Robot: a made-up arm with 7 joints.
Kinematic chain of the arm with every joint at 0, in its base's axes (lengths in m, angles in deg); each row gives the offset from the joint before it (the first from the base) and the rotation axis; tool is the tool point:
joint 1: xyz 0 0 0.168 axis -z
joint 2: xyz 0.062 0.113 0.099 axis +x
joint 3: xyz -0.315 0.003 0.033 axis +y
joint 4: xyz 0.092 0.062 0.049 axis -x
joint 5: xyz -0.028 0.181 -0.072 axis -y
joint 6: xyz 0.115 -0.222 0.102 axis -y
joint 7: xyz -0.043 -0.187 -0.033 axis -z
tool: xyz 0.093 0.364 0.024
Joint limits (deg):
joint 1: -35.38..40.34
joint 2: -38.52..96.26
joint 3: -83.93..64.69
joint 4: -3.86..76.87
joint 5: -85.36..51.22
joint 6: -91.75..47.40
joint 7: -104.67..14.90
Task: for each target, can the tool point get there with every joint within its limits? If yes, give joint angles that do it. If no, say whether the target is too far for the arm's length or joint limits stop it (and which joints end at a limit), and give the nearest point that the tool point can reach.
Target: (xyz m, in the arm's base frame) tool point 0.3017 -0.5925 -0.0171
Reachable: no: joint limits stop it (at a limit: joint 1, joint 2, joint 5, joint 6, joint 7) | nearest point 0.2009 -0.5002 0.0566 | short by 0.155 m
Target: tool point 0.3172 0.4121 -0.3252
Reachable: no: joint limits stop it (at a limit: joint 1, joint 3, joint 5, joint 6, joint 7) | nearest point 0.2288 0.3726 -0.1979 | short by 0.160 m
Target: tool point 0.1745 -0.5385 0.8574
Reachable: no: joint limits stop it (at a limit: joint 1, joint 4, joint 6, joint 7) | nearest point 0.0740 -0.4306 0.7252 | short by 0.198 m
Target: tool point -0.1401 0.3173 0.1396
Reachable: yes | joints -0.13 -14.50 36.81 64.86 37.66 4.19 3.82
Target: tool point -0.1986 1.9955 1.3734
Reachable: no: too far | nearest point -0.0853 0.7950 0.6456 | short by 1.408 m
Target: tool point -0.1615 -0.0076 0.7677
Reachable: yes | joints -15.44 14.03 -48.56 15.68 -67.43 -57.84 -79.41
